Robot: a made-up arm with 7 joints.
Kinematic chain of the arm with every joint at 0, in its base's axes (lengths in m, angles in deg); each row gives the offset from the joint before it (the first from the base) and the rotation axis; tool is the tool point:
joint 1: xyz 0 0 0.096 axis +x
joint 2: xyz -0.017 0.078 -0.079 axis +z
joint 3: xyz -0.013 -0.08 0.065 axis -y
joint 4: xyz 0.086 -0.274 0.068 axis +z
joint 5: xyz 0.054 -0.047 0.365 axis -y
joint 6: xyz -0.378 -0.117 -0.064 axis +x
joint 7: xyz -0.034 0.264 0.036 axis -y
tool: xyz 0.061 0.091 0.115
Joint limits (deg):
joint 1: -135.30..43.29
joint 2: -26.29..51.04
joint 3: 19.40..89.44
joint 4: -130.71..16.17
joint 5: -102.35..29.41
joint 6: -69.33..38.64
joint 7: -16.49..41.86
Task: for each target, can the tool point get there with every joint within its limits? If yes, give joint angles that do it. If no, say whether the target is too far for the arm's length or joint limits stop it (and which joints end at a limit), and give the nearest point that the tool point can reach.
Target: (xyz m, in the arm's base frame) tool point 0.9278 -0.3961 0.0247
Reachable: no: joint limits stop it (at a limit: joint 1, joint 3, joint 4, joint 5, joint 7) | nearest point 0.4074 -0.2217 0.1731 | short by 0.569 m
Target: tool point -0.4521 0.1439 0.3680
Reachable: yes | joints -36.44 17.42 79.29 -78.51 -30.40 -35.64 4.56
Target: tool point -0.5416 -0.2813 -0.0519
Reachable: yes | joints 29.83 32.99 81.16 -24.26 -53.94 -35.19 3.49
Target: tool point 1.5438 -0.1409 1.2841
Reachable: no: too far | nearest point 0.5502 -0.1083 1.0095 | short by 1.031 m
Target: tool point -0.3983 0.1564 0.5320
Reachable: yes | joints -46.02 40.35 71.81 -82.70 -32.75 -31.30 32.71
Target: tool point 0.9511 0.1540 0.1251
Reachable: no: joint limits stop it (at a limit: joint 3, joint 4, joint 5, joint 7) | nearest point 0.4459 0.1860 0.1311 | short by 0.506 m
